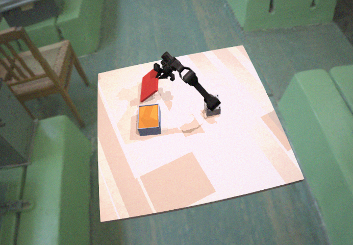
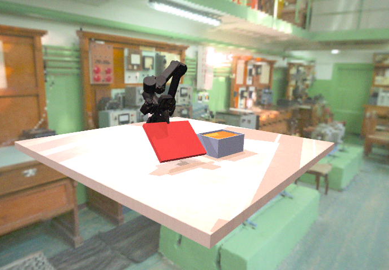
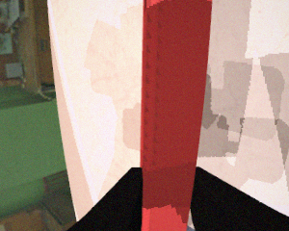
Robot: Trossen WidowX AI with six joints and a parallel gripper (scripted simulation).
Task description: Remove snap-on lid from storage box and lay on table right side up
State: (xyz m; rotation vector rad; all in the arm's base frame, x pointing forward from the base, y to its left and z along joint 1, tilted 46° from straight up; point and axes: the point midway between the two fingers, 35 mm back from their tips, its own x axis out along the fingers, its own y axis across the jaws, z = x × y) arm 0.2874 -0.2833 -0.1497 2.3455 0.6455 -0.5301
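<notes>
The flat red lid is 60 mm ahead of my gripper tip, 20 mm to the right of it and 50 mm below it. Round my gripper tip: grey-blue storage box (130 mm ahead, 270 mm to the left, 110 mm below).
</notes>
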